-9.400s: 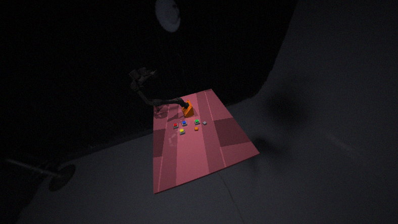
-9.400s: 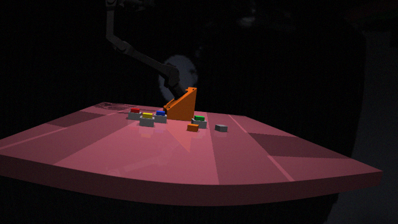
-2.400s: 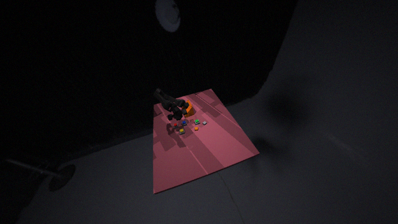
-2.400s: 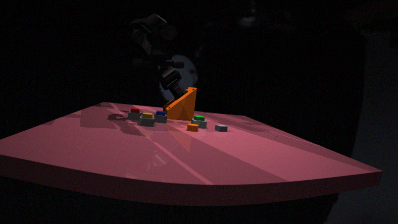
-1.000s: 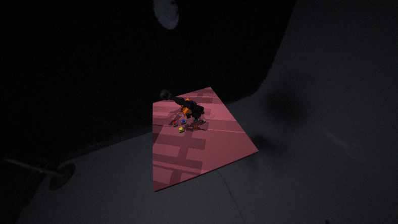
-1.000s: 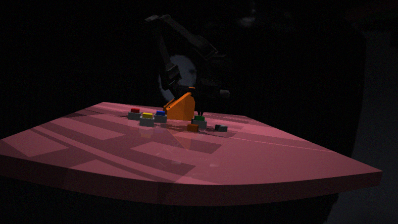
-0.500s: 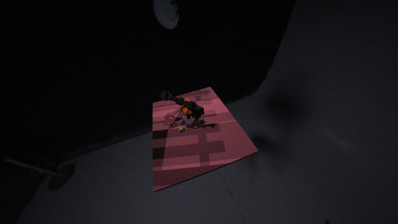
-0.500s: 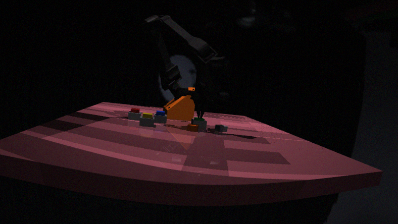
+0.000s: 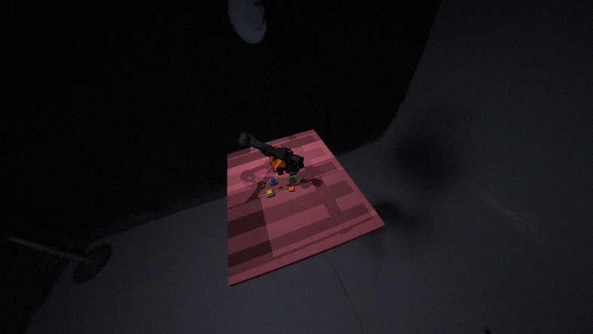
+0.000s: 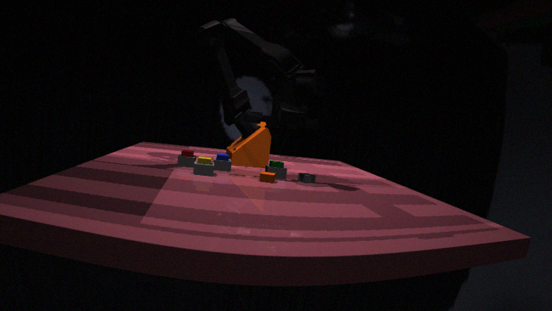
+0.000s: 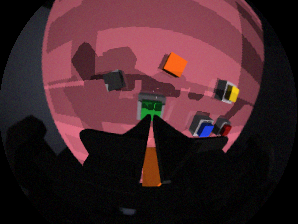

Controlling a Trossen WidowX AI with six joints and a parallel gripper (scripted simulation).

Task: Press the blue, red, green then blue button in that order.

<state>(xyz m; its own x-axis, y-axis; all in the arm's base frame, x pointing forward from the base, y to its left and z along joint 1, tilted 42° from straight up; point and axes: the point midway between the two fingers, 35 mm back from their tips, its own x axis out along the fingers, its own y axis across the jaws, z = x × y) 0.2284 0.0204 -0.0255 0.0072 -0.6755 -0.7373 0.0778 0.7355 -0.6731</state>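
Right now my gripper tip is 3 cm above the green button. From my gripper tip the other things lie so: blue button: 5 cm behind, 14 cm to the right, 3 cm below; small orange block: 8 cm ahead, 4 cm to the right, 5 cm below; grey block: 5 cm ahead, 7 cm to the left, 5 cm below.
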